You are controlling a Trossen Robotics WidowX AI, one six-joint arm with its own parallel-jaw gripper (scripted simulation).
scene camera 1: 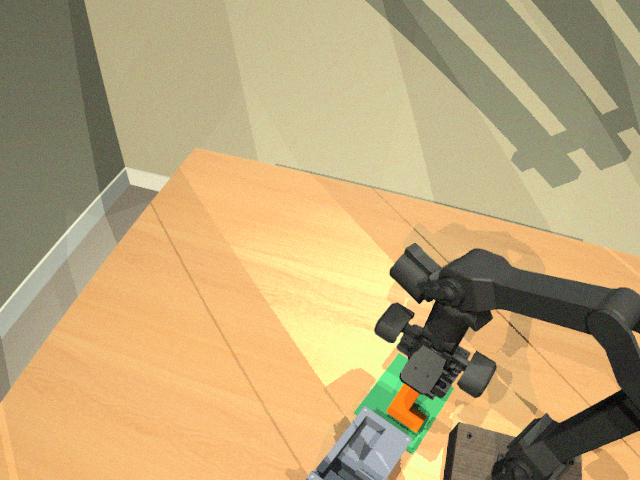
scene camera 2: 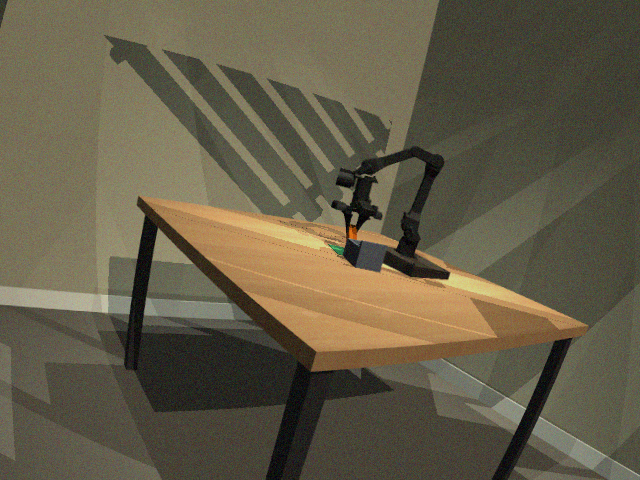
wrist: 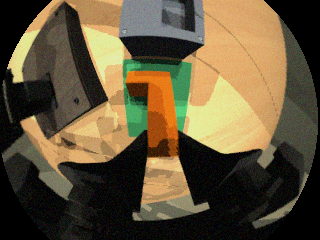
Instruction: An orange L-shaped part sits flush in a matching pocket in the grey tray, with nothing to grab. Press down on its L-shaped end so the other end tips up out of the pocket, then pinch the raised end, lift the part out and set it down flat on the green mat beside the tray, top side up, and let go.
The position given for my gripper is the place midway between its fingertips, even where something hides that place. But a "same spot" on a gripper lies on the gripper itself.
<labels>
my gripper: scene camera 1 421, 373; scene camera 2; wrist
same spot on my gripper: [scene camera 2: 347, 213] = [wrist: 260, 149]
</labels>
